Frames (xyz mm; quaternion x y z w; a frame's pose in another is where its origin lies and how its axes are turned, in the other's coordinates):
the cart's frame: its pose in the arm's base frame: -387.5 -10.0 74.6 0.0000 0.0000 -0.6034 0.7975
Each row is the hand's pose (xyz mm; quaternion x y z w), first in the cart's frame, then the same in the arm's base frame.
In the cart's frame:
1: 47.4 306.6 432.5 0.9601 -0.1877 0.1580 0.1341
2: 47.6 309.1 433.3 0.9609 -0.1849 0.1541 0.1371
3: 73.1 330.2 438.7 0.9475 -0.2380 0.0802 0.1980
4: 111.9 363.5 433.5 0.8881 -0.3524 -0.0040 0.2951
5: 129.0 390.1 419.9 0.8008 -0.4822 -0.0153 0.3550
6: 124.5 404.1 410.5 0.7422 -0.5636 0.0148 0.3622
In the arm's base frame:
1: -79.6 27.7 507.1 0.6524 -0.7290 0.0451 0.2023
2: -77.1 28.2 507.9 0.6547 -0.7272 0.0402 0.2023
3: -49.9 9.4 513.3 0.6120 -0.7615 -0.0555 0.2063
4: -7.3 -18.9 508.1 0.4956 -0.8169 -0.1812 0.2329
5: 23.0 -28.1 494.5 0.3477 -0.8677 -0.2264 0.2739
6: 35.2 -19.9 485.1 0.2518 -0.8973 -0.2067 0.2978

